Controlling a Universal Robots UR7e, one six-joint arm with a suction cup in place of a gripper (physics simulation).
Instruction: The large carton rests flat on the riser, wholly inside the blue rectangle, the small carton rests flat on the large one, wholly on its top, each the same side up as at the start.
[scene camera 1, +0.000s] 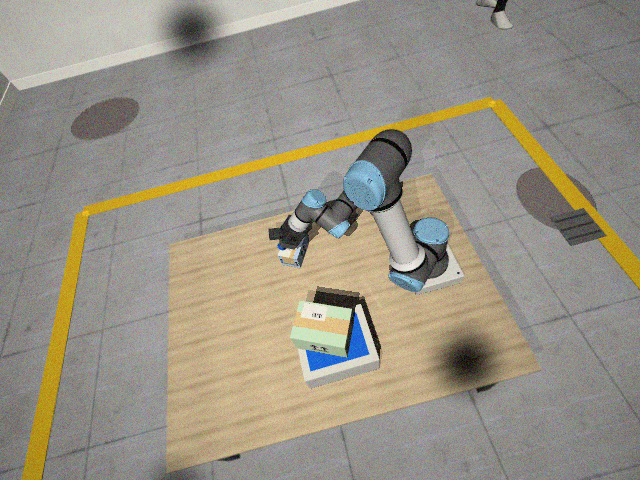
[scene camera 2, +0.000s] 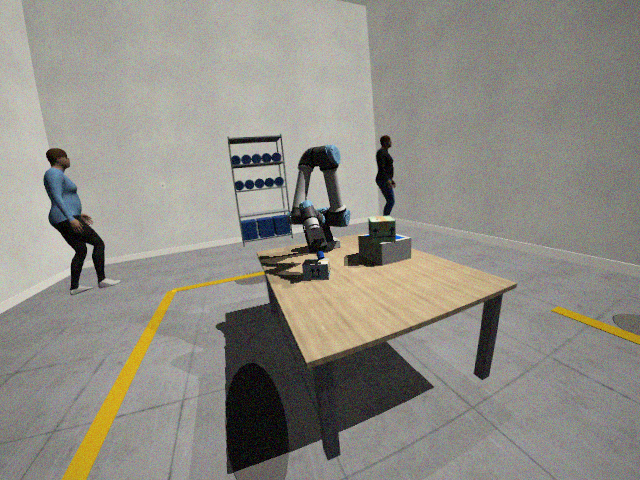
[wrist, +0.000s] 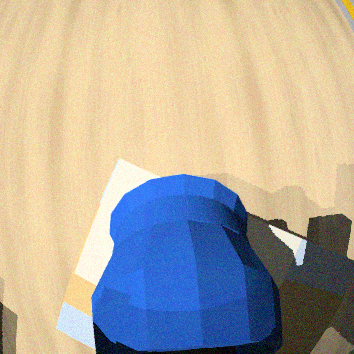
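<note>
The small carton (scene camera 1: 290, 256) (scene camera 2: 315, 270) (wrist: 100, 228), white with tan and pale blue bands, lies on the wooden table (scene camera 1: 223, 343) (scene camera 2: 385, 295) left of the arm. My blue suction cup (scene camera 1: 282, 247) (scene camera 2: 320, 255) (wrist: 182, 246) hangs close over its top and holds nothing; I cannot tell whether it touches. The large carton (scene camera 1: 323, 328) (scene camera 2: 381, 228), green with a tan band and a white label up, sits on the grey riser (scene camera 1: 339, 371) (scene camera 2: 385, 250), over the back left part of the blue rectangle (scene camera 1: 334, 358).
The arm's base (scene camera 1: 444, 278) stands at the table's right edge. A yellow floor line (scene camera 1: 270, 161) runs behind the table. In scene camera 2, a shelf rack (scene camera 2: 233, 190) and a person (scene camera 2: 385, 173) stand by the far wall, and another person (scene camera 2: 91, 248) is at the left.
</note>
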